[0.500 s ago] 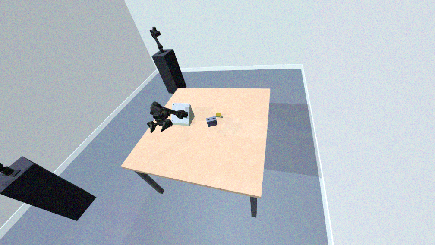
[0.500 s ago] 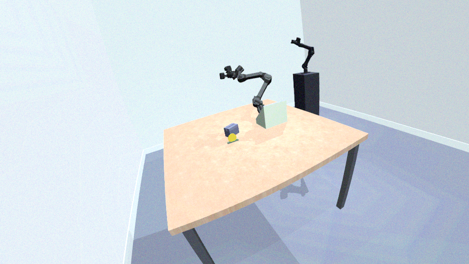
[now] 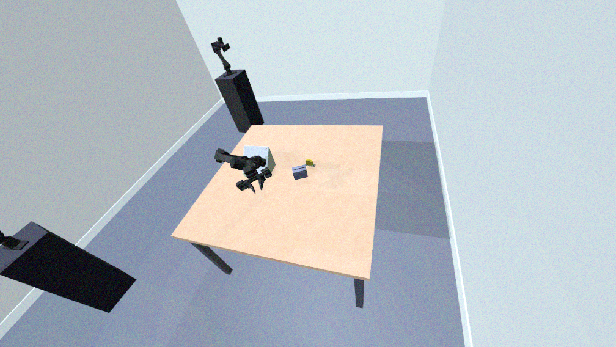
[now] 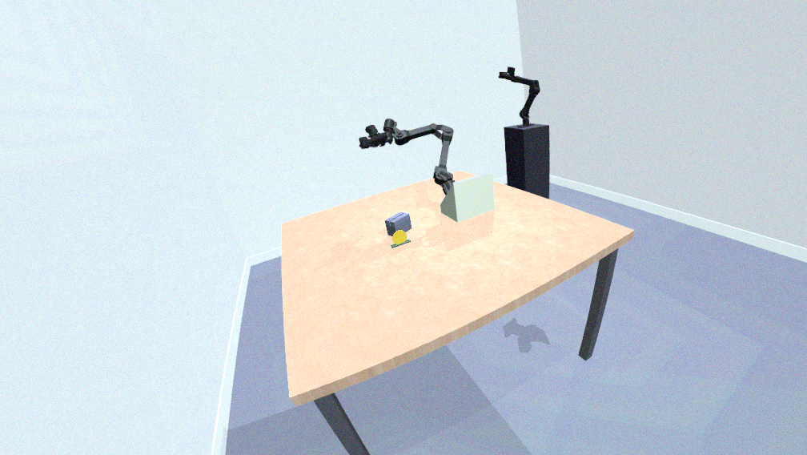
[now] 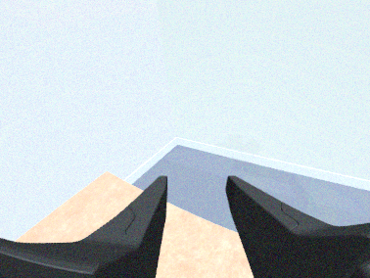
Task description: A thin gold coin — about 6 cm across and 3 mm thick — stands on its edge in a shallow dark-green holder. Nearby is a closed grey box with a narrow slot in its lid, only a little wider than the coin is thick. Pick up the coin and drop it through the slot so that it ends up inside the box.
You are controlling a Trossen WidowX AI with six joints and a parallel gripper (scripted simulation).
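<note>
Now: the gold coin 10 mm behind my gripper tip, 570 mm to the left of it and 330 mm below it.
</note>
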